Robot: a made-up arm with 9 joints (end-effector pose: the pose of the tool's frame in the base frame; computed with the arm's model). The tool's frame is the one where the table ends. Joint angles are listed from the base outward.
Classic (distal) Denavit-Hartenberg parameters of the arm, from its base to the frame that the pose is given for. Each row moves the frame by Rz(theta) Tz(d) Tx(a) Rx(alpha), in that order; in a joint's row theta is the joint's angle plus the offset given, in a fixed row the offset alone. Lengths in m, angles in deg.
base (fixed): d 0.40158; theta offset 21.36; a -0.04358; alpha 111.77
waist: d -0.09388; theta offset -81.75; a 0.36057; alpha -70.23
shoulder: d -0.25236; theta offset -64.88; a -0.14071; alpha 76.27
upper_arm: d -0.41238; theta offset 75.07; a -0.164; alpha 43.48
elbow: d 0.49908; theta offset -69.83; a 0.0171; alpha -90
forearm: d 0; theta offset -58.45; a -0.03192; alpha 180
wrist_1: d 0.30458; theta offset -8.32; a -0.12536; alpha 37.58
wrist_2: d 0.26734; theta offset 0; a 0.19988; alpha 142.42
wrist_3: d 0.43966; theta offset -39.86; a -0.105; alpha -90
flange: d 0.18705; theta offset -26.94; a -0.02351; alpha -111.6
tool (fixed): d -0.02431; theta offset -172.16; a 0; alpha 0
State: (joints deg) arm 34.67 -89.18 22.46 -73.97 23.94 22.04 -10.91 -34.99 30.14
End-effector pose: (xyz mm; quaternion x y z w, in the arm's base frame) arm -577.4 91.1 -210.4 -0.4583 0.4881 0.6103 0.4234
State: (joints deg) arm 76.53 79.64 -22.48 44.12 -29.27 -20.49 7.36 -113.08 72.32
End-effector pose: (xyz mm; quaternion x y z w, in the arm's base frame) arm 339.7 684.3 -112.3 -0.6285 0.0435 -0.1885 0.7534
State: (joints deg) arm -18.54 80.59 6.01 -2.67 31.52 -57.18 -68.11 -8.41 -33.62
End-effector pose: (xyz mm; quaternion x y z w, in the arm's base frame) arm -705.5 -363.0 277.9 -0.1973 -0.5880 -0.7475 0.2380
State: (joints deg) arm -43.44 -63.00 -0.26 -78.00 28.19 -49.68 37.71 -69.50 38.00
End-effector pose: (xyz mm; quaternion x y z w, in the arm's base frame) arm -1047.9 1.8 710.4 -0.0780 0.7884 0.5918 0.1487
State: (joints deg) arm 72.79 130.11 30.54 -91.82 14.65 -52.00 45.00 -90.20 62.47
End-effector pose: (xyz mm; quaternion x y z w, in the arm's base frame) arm 203.8 878.1 -83.8 0.4642 0.8427 -0.2625 0.0740
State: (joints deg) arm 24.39 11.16 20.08 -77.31 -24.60 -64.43 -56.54 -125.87 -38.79
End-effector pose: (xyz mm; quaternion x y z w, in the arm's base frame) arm -241.4 491.9 -158.5 -0.1173 -0.3519 0.9270 0.0551
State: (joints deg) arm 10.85 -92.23 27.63 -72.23 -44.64 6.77 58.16 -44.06 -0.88
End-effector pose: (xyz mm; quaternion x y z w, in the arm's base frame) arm -420.9 414.4 592.6 -0.1023 -0.9368 -0.1115 0.3153
